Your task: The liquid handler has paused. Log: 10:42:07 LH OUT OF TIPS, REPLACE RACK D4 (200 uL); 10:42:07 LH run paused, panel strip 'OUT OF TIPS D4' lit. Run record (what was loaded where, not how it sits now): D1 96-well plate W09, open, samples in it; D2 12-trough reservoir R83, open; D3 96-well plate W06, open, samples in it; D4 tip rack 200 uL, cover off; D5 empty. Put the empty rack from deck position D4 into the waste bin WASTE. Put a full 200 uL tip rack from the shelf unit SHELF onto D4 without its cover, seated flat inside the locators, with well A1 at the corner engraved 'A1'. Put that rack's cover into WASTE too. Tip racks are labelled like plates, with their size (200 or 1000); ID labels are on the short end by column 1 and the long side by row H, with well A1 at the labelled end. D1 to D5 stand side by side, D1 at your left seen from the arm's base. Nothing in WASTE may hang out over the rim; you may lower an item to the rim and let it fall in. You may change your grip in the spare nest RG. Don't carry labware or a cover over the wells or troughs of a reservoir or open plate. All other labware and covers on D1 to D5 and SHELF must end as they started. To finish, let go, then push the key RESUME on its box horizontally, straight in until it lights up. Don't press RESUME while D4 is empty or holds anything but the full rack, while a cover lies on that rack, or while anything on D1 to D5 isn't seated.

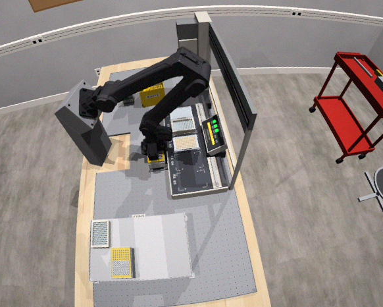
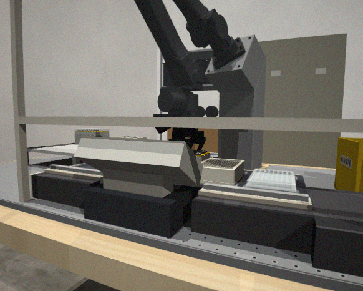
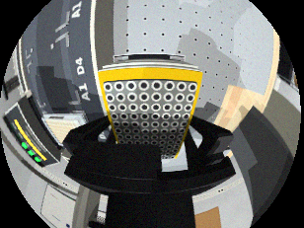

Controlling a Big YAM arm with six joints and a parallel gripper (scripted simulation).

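Now: hand 10 mm to the left of the black spare nest and 50 mm above it. Also, from my hand: reservoir: 210 mm ahead, 40 mm to the left, 10 mm above; tan plate: 160 mm ahead, 50 mm to the right, 10 mm above; clear plate: 260 mm ahead, 140 mm to the left, 10 mm above.
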